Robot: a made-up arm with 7 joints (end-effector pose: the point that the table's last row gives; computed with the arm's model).
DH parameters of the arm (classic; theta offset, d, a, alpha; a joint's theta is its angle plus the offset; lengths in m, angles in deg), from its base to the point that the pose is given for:
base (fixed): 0 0.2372 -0.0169 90
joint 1: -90 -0.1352 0.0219 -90
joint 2: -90 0.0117 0.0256 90
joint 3: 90 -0.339 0.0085 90
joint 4: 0 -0.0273 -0.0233 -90
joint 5: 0 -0.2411 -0.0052 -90
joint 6: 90 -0.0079 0.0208 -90
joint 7: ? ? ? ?
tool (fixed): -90 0.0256 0 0
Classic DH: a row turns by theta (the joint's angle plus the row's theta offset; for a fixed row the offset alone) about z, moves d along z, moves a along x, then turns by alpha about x.
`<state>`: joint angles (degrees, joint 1 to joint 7).
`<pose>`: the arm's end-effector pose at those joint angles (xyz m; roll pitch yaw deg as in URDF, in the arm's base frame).
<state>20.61 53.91 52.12 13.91 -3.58 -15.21 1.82</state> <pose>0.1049 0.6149 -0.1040 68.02 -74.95 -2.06</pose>
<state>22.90 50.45 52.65 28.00 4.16 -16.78 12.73</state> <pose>0.1472 0.6203 -0.0720 148.77 -80.93 -94.02</pose>
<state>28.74 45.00 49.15 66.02 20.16 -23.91 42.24</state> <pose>0.2191 0.6027 0.0805 156.88 -35.77 -138.58</pose>
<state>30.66 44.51 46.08 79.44 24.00 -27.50 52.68</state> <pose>0.2286 0.5756 0.1483 143.08 -18.56 -141.03</pose>
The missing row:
joint 7: -90 0.025 0.0123 90
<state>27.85 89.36 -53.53 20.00 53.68 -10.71 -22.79</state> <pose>0.0681 0.7098 0.1694 108.51 -30.51 -25.64</pose>
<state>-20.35 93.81 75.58 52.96 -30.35 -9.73 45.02</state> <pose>0.0508 0.6463 0.4103 89.24 1.32 -52.68</pose>
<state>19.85 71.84 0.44 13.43 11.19 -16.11 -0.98</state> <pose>0.0753 0.6940 0.0521 88.22 -37.20 -30.50</pose>
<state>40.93 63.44 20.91 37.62 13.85 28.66 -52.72</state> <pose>0.2353 0.6281 0.1237 89.46 -73.01 23.56</pose>
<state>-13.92 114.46 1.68 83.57 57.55 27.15 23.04</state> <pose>0.2544 0.5159 0.3165 41.99 -22.92 -49.68</pose>
